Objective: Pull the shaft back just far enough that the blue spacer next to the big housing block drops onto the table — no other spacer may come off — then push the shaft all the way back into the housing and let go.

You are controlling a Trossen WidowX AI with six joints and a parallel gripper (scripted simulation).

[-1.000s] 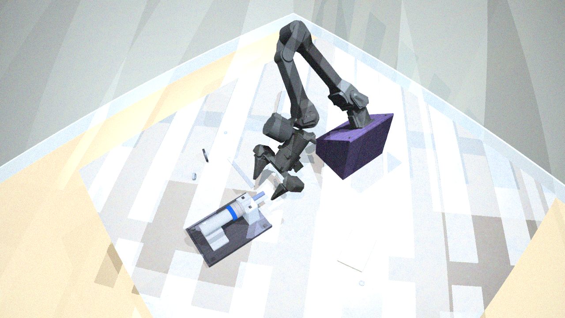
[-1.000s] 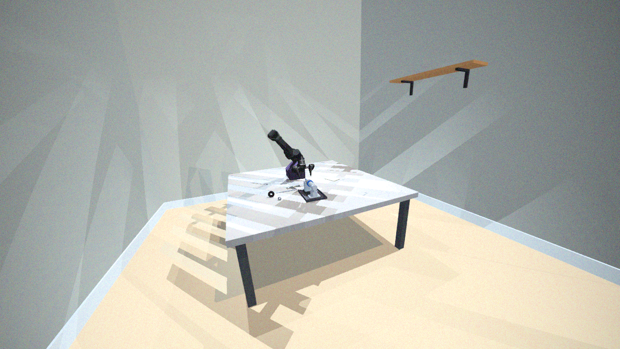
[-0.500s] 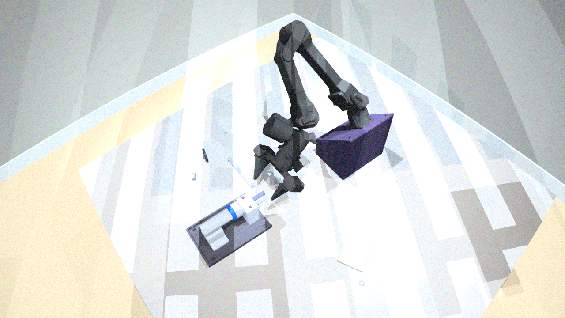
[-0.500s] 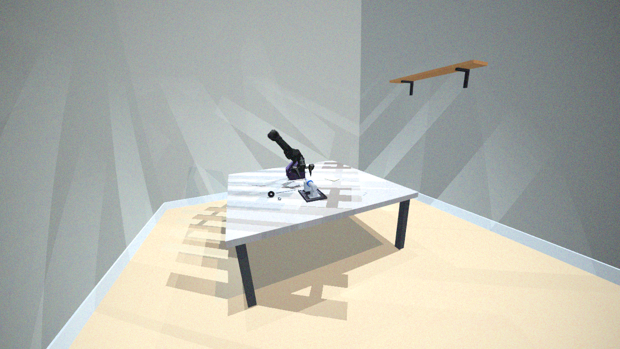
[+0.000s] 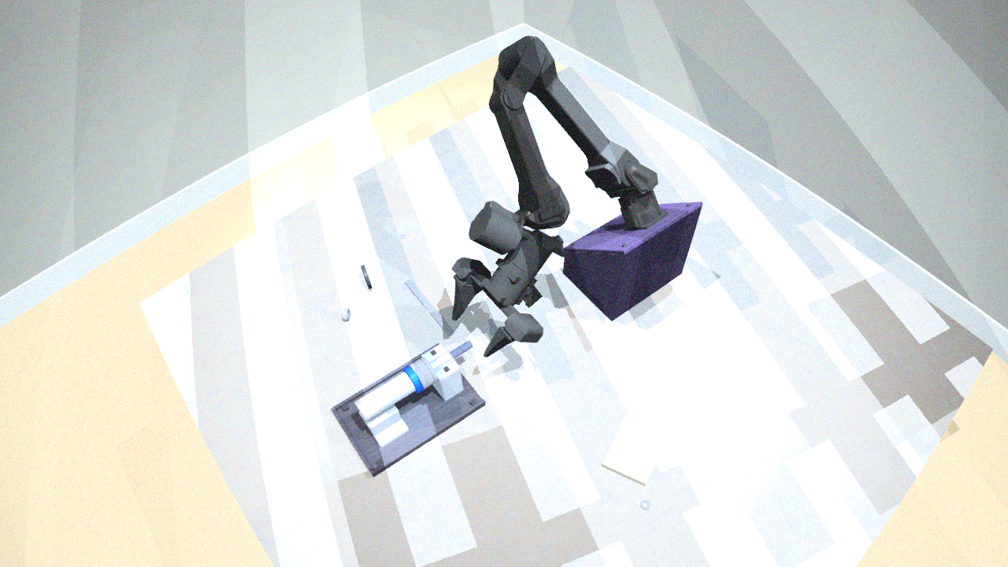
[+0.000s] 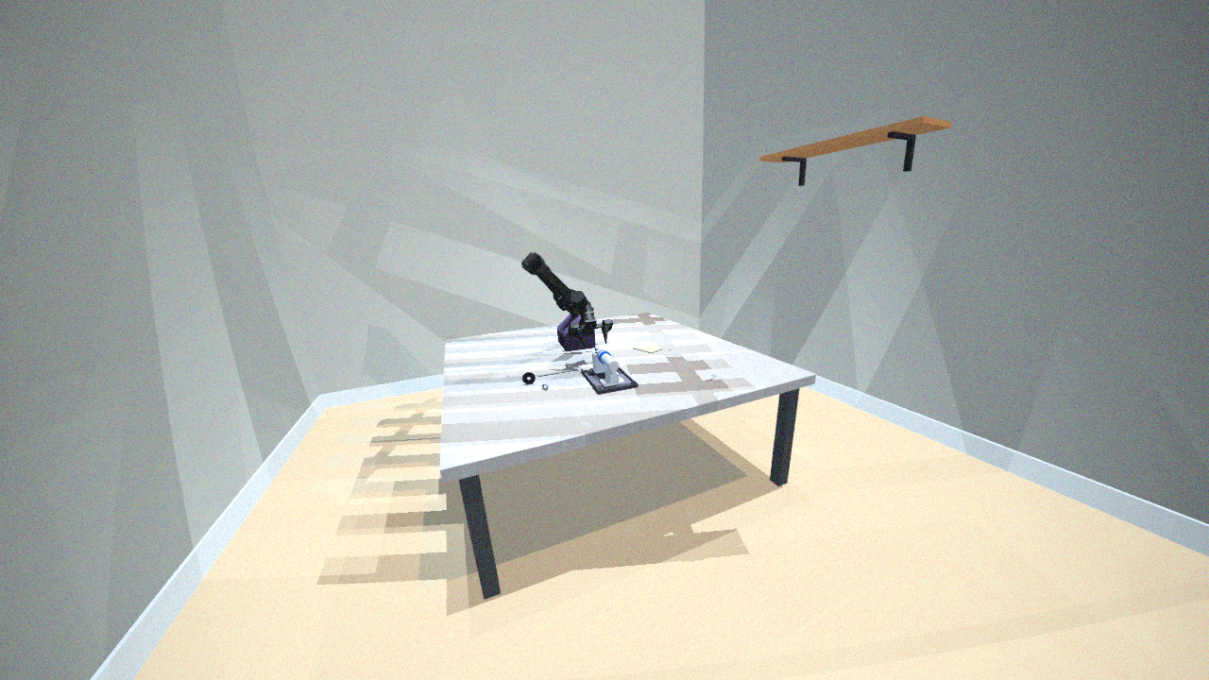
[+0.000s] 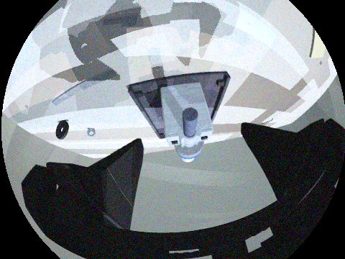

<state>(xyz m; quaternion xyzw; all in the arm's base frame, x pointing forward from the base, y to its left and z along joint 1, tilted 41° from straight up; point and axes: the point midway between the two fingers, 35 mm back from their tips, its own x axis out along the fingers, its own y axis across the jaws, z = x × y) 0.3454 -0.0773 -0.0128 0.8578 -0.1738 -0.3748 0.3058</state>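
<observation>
The shaft lies 9 cm ahead of my gripper tip, 2 cm below it and 1 cm to the right of it. The rest, counted from my gripper tip: blue spacer (11 cm ahead, 2 cm below, 1 cm to the right); black ring (29 cm to the right, 7 cm below, 4 cm ahead); thin metal strip (16 cm to the right, 10 cm below, 2 cm behind).
</observation>
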